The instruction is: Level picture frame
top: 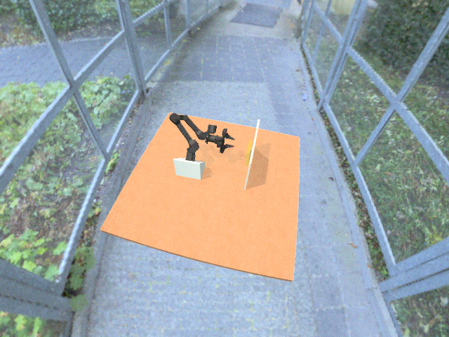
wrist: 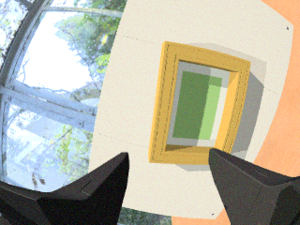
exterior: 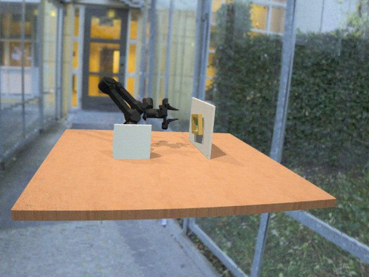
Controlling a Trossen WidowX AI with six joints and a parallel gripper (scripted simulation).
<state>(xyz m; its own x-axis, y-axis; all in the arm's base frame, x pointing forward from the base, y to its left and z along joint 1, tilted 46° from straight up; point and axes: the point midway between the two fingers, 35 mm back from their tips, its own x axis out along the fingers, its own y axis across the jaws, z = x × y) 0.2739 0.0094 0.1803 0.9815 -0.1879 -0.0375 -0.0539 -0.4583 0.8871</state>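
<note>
Right now the picture frame is 120 mm ahead of my gripper tip, 50 mm below it and 40 mm to the right of it.
</note>
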